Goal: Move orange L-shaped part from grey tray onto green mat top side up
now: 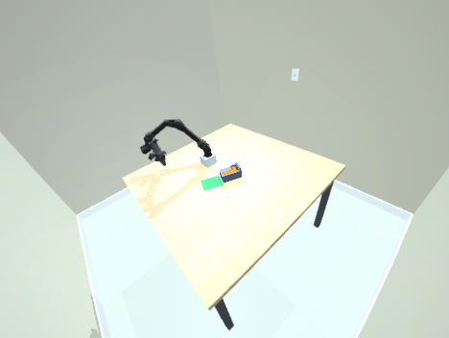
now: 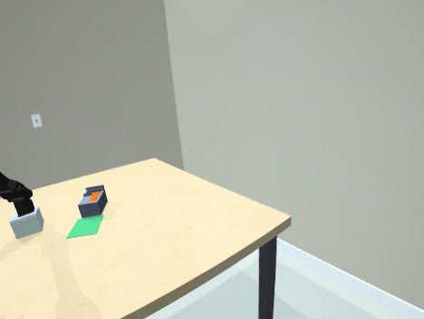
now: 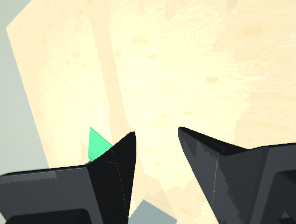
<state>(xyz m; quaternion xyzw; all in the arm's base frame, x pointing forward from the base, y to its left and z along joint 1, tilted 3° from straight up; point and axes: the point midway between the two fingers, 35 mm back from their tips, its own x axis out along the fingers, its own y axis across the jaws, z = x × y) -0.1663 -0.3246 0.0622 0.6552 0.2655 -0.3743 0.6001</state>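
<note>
My gripper tip is now 430 mm short of the orange L-shaped part, 280 mm to the right of it and 80 mm above it. Also, from my gripper tip: green mat: 340 mm ahead, 150 mm below, 140 mm to the left.
</note>
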